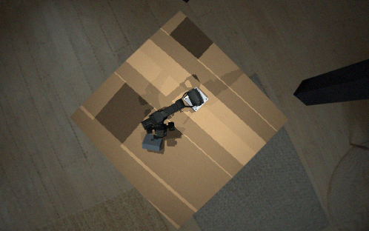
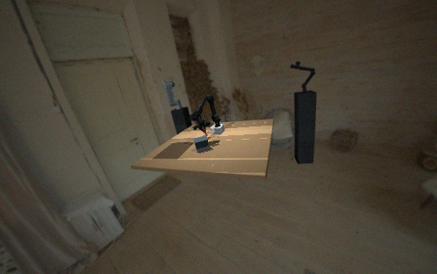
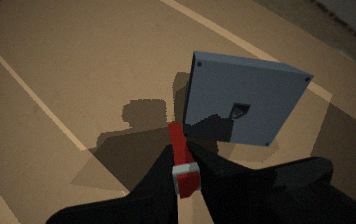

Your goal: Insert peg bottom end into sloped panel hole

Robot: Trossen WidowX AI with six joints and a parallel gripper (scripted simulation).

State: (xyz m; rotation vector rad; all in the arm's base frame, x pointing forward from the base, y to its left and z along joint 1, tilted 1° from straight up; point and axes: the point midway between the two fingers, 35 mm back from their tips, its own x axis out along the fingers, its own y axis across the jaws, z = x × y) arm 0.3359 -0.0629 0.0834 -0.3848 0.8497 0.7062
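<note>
The sloped panel lies 110 mm ahead of my gripper tip, 60 mm below it and 30 mm to the right of it. Round my gripper tip: red peg 10 mm to the right, 10 mm behind, 10 mm above.
</note>
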